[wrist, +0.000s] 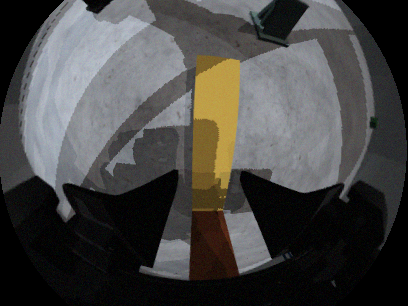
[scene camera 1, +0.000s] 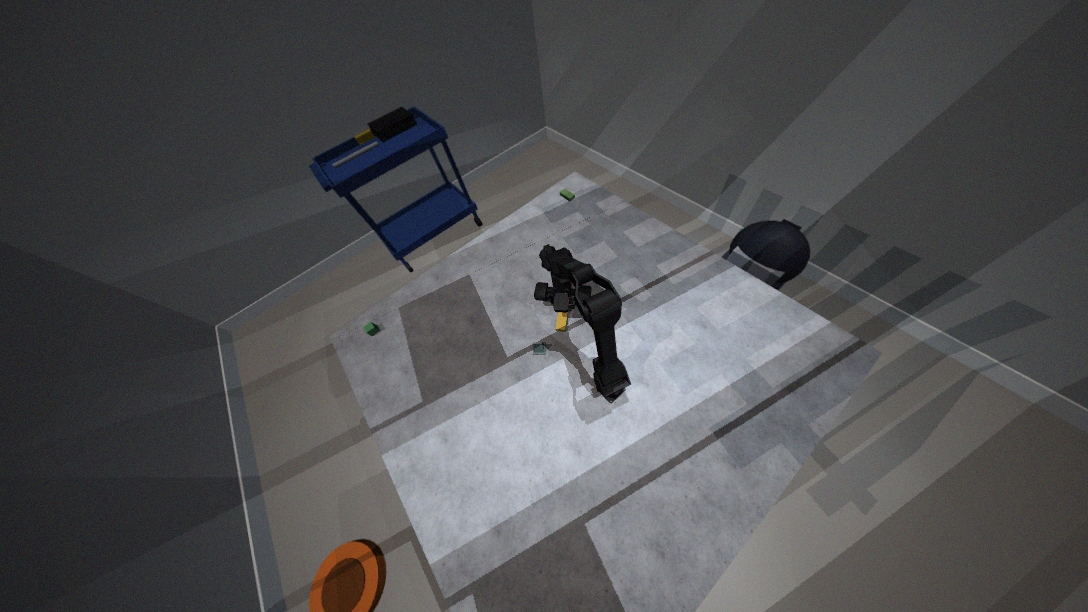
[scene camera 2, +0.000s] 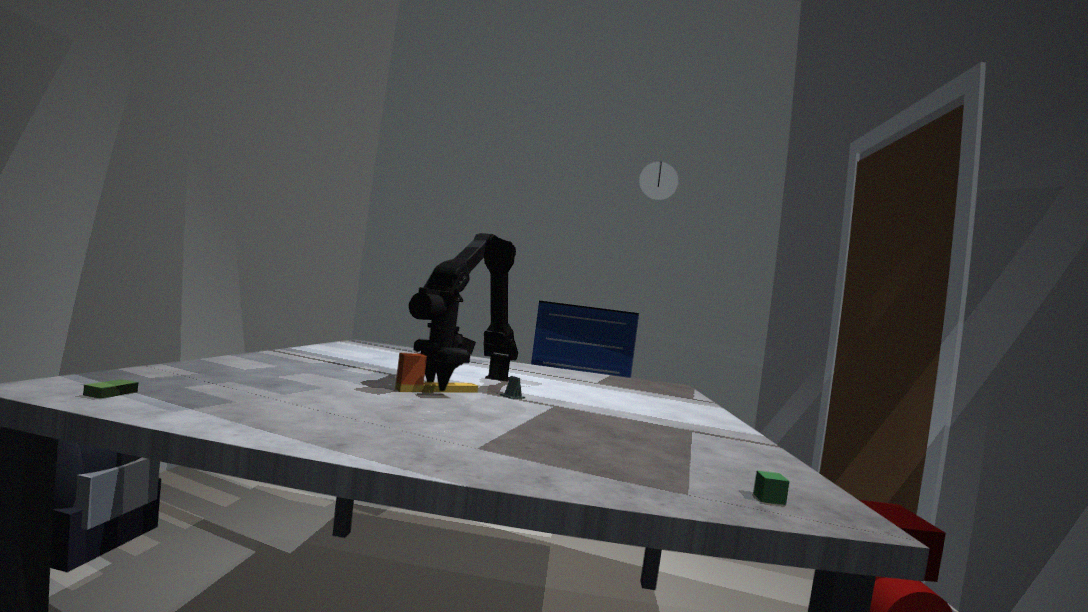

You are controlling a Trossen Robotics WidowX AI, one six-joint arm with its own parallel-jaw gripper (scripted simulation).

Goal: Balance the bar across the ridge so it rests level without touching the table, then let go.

Path:
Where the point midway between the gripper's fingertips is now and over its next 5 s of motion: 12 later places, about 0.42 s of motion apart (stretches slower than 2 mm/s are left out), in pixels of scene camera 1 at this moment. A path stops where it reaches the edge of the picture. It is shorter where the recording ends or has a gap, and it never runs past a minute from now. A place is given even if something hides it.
The gripper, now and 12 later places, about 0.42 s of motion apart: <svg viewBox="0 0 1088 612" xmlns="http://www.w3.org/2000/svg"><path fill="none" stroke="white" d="M564 305L563 302L563 297L562 292L556 295L547 306L540 318L535 331L534 342L534 346L536 349L536 350L536 350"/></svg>

